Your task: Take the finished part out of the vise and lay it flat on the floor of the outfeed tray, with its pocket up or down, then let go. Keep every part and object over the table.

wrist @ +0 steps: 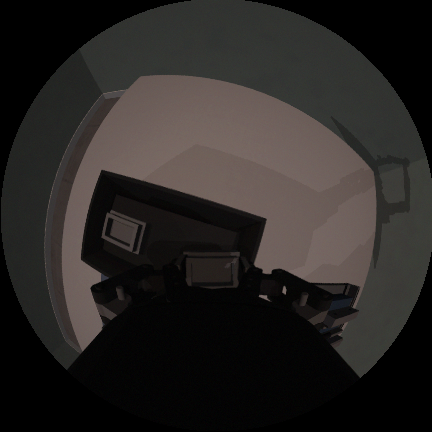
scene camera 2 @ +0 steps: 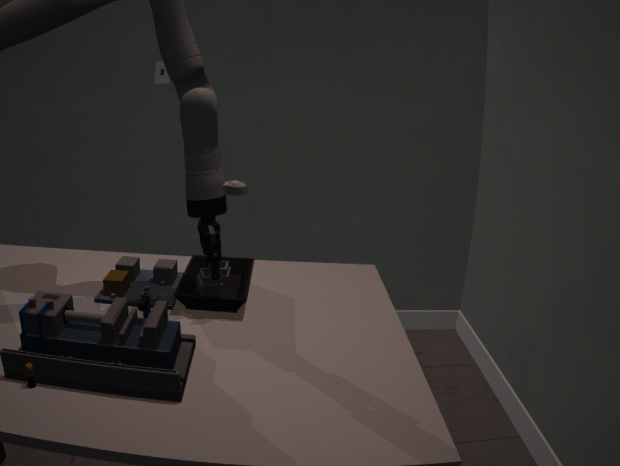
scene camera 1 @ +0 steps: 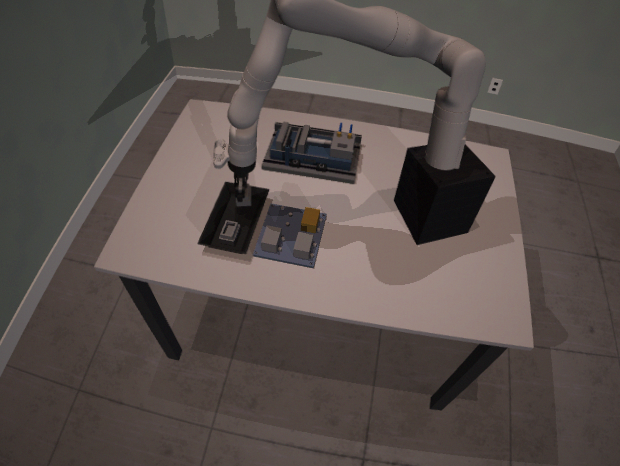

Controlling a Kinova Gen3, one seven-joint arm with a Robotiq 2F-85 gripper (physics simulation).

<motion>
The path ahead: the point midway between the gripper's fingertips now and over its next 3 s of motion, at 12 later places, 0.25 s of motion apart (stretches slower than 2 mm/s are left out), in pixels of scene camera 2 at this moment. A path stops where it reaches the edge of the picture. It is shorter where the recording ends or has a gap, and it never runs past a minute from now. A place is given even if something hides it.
The gripper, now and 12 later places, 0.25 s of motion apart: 214, 277; 214, 278; 215, 282; 214, 283; 216, 285; 215, 285; 215, 285; 215, 285; 214, 282; 214, 278; 212, 272; 211, 265; 209, 253
</motion>
